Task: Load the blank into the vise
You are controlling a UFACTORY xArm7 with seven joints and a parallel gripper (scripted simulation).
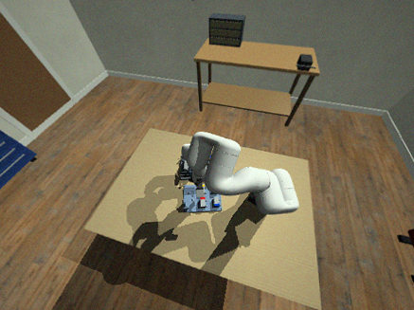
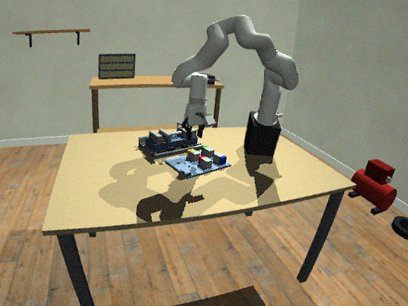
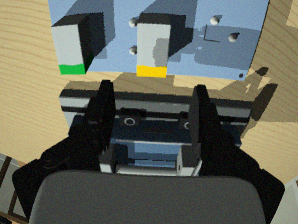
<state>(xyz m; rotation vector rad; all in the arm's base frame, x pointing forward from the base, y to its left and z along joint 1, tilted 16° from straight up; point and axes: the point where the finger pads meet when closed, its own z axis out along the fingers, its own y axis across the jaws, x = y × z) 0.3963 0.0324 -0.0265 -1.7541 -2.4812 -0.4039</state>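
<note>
Right now the yellow-ended blank is 10 cm below my hand. From my hand the other things lie so: blue infeed plate: 12 cm below, 4 cm to the left, 1 cm behind; then red-ended blank: 10 cm below, 9 cm to the left, 3 cm behind; then green-ended blank: 10 cm below, 9 cm behind, 3 cm to the right.
</note>
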